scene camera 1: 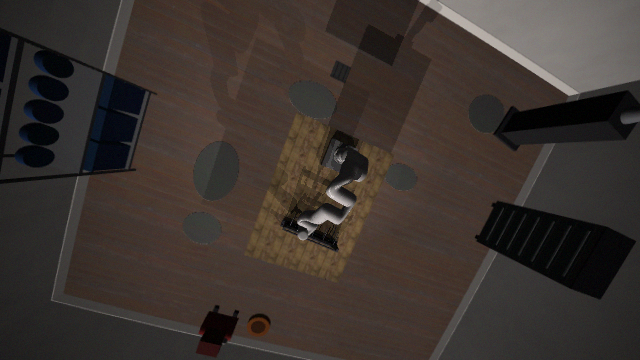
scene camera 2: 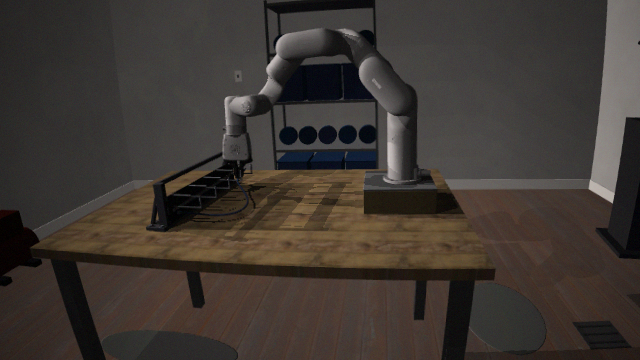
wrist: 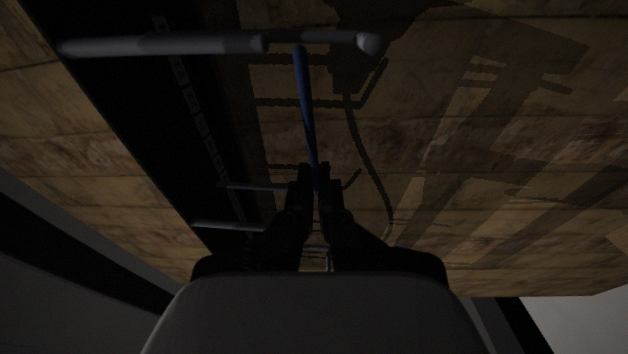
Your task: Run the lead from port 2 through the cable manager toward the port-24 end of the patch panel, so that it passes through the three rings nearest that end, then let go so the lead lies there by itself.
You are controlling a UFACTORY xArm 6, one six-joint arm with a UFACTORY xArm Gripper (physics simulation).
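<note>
The blue lead [scene camera 2: 247, 199] [wrist: 306, 100] curves out from the near end of the patch panel [scene camera 2: 159, 202] [wrist: 125, 115] and up to my gripper [scene camera 2: 239, 176] [wrist: 316, 177]. The gripper is shut on it, low in front of the panel's far part. The lead's free end points away from the fingers and stops at the bar of a grey ring [wrist: 200, 44] in the wrist view; whether it is inside that ring I cannot tell. Two more ring bars [wrist: 254, 187] [wrist: 229, 226] show beside the fingers, partly hidden by them. Port numbers are too small to read.
The wooden table [scene camera 1: 270, 240] [scene camera 2: 350, 245] carries the panel and, opposite it, the arm's base block [scene camera 2: 400, 199]. The panel's long top rail [scene camera 2: 192, 167] runs beside the gripper. Several rings [scene camera 2: 201, 202] stick out toward the arm. A shelf rack [scene camera 2: 273, 125] stands behind the table.
</note>
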